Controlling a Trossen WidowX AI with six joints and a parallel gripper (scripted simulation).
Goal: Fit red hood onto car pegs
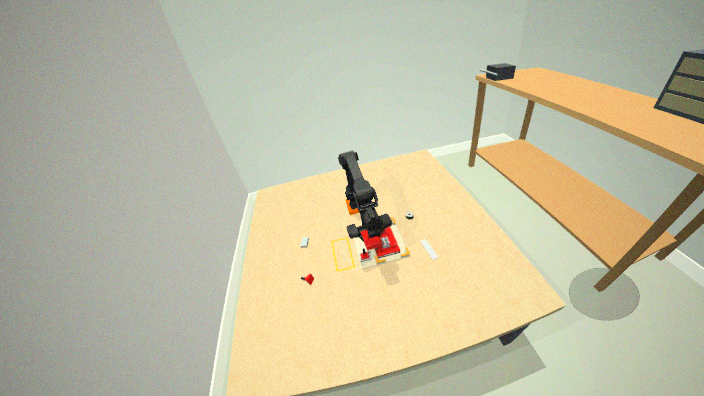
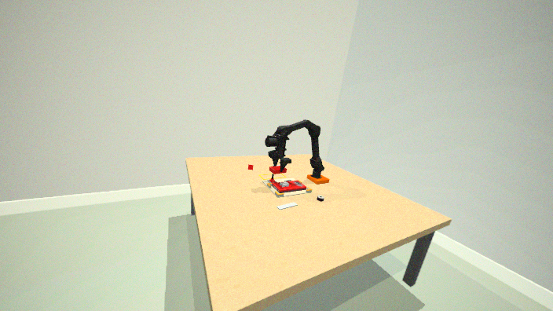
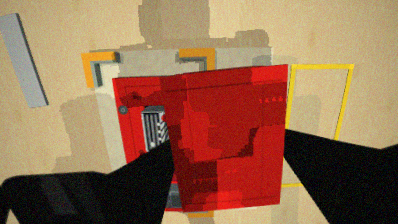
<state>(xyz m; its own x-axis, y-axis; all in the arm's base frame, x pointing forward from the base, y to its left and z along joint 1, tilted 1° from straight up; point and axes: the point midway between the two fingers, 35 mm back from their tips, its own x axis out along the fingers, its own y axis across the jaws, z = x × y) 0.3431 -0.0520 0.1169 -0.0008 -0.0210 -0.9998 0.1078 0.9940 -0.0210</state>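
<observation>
The grey engine block is 8 cm below my gripper tip, 7 cm to the left of it and 1 cm behind it. From my gripper tip the other things lie so: jig (10 cm below, 6 cm to the left, 4 cm behind); grey strip (24 cm to the left, 11 cm below, 11 cm ahead); red hood (right at my gripper tip).
</observation>
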